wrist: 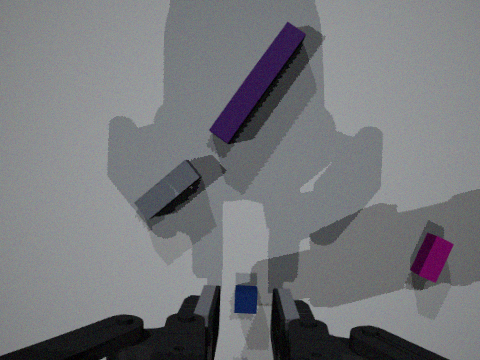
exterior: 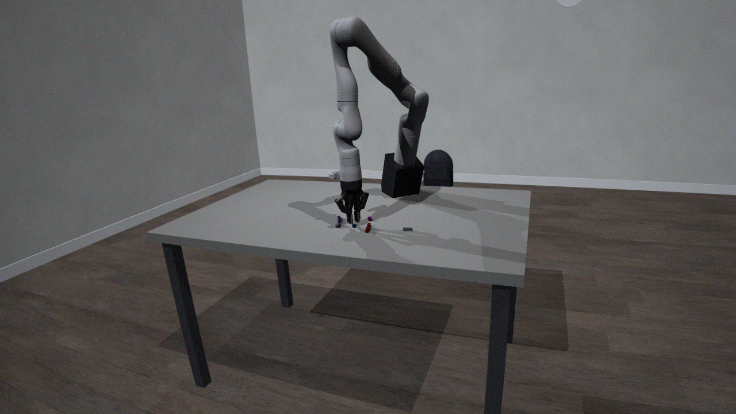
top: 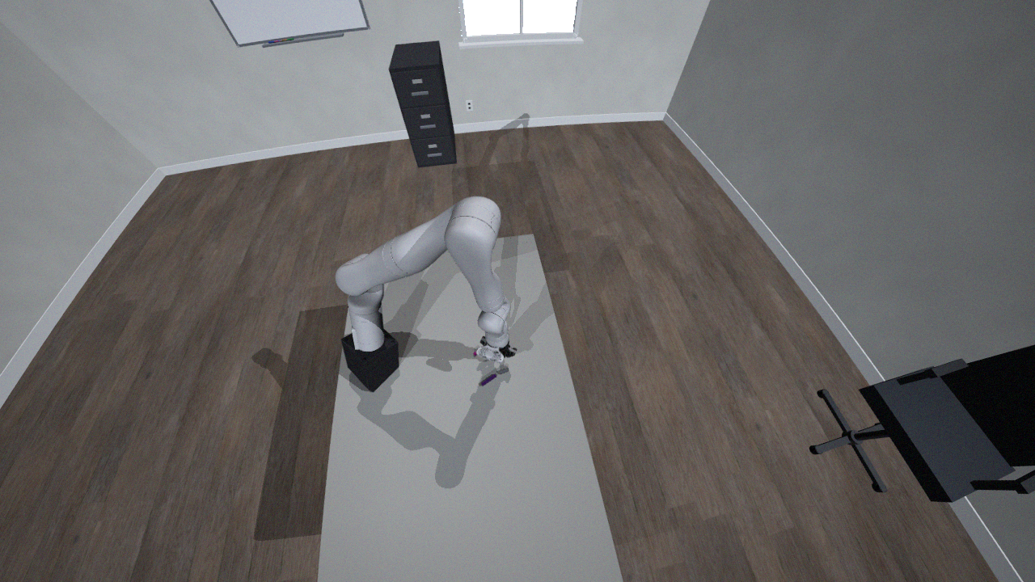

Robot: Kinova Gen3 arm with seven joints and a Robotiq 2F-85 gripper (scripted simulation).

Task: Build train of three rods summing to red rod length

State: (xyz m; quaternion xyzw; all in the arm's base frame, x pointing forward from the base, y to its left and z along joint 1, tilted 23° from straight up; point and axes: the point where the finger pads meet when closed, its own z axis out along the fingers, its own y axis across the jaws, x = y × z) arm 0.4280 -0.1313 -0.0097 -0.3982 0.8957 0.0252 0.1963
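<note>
My hand is 30 mm above the blue rod. Also, from my hand: grey rod: 60 mm to the right, 30 mm below; then red rod: 20 mm ahead, 60 mm to the left, 30 mm below; then magenta rod: 80 mm behind, 40 mm to the left, 30 mm below.
</note>
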